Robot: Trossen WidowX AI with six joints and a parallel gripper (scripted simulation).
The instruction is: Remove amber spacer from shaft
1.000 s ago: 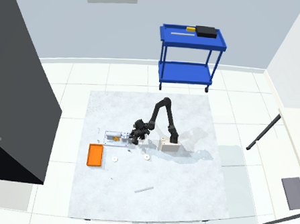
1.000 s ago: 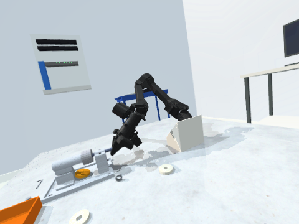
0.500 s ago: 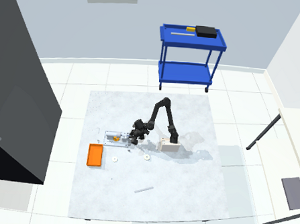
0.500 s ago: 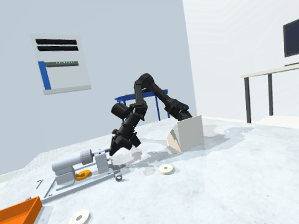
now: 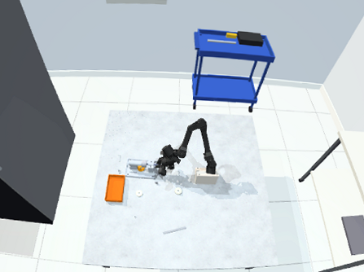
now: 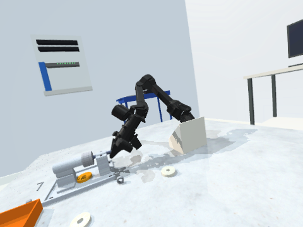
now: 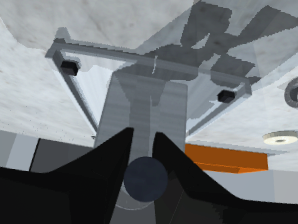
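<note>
The grey spacer lies 90 mm ahead of my gripper tip, 20 mm above it and 10 mm to the left of it. Also, from my gripper tip: amber spacer 110 mm ahead, 40 mm below, 10 mm to the left; then orange tray 260 mm ahead, 200 mm to the left, 50 mm below.
</note>
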